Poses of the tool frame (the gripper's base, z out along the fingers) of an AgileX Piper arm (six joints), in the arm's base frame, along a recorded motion.
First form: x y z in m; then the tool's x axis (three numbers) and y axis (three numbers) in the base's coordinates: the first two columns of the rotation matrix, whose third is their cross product.
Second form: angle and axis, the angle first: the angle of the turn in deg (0 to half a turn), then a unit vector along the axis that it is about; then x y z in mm. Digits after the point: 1 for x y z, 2 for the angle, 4 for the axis.
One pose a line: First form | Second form
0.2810 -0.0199 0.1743 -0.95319 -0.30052 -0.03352 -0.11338 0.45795 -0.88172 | 169.39 -0.1224 0.8524 -0.5083 281.0 -19.9 174.3
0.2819 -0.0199 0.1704 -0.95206 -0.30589 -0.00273 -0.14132 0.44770 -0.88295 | 170.72 -0.1324 0.8497 -0.5103 281.9 -19.9 170.4
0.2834 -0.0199 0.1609 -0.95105 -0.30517 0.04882 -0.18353 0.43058 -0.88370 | 173.21 -0.1451 0.8452 -0.5145 283.4 -19.9 160.9
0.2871 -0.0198 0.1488 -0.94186 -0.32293 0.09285 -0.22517 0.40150 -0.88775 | 174.63 -0.1641 0.8367 -0.5225 287.1 -19.8 148.8
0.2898 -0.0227 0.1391 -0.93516 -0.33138 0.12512 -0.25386 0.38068 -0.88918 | 175.79 -0.1764 0.8306 -0.5282 289.8 -22.7 139.1
